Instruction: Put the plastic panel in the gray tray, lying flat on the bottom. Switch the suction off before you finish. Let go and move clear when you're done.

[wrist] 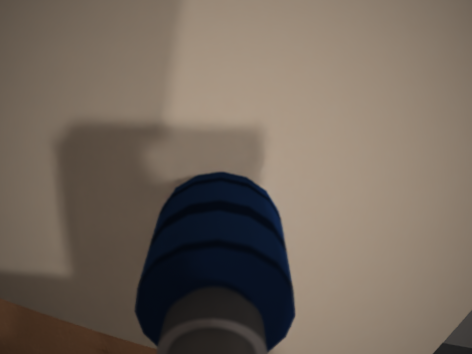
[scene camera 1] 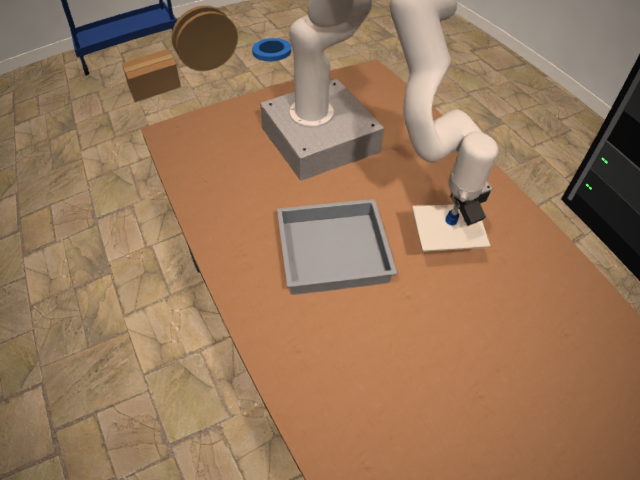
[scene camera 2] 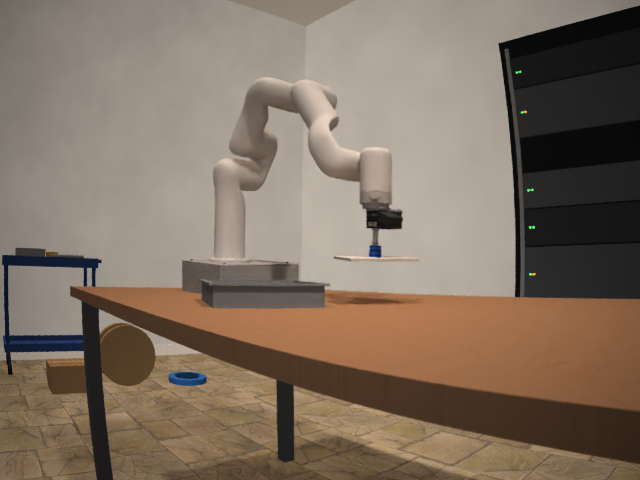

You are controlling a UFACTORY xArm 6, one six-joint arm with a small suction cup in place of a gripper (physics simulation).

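Seen in the pictures: hand, tool point: [wrist: 220, 210] [scene camera 1: 450, 223] [scene camera 2: 374, 261]; arm's base, link origin: [scene camera 1: 311, 113] [scene camera 2: 229, 261].
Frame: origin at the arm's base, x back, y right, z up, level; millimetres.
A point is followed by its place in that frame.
Note:
The plastic panel [scene camera 1: 439, 235] {x -528, y -83, z 8 mm} [scene camera 2: 351, 257] {x -503, y -63, z 9 mm} [wrist: 350, 125] {x -530, y -105, z 9 mm} is a thin, cream-white sheet. It hangs nearly level in the air above the table, to the right of the tray in both scene views, with its shadow on the table below. My suction cup [scene camera 1: 452, 219] [scene camera 2: 374, 251] [wrist: 217, 215] is blue and holds the panel by its upper face, a little off the middle. The gray tray [scene camera 1: 341, 283] {x -508, y 149, z -72 mm} [scene camera 2: 263, 296] {x -505, y 161, z -72 mm} [wrist: 462, 332] {x -329, y 88, z -93 mm} stands on the table. In scene camera 1 its bottom is bare. The panel hangs higher than the tray's rim.
The brown table [scene camera 1: 361, 361] {x -687, y 187, z -96 mm} [scene camera 2: 465, 335] {x -999, y 163, z -96 mm} carries the arm's gray base block [scene camera 1: 341, 160] {x -146, y -29, z -72 mm} [scene camera 2: 201, 276] {x -38, y 108, z -45 mm}, behind the tray. A dark server rack [scene camera 1: 594, 149] [scene camera 2: 510, 170] stands at the right. A blue cart [scene camera 1: 124, 31] [scene camera 2: 51, 261], a box and a blue ring are beyond the table.

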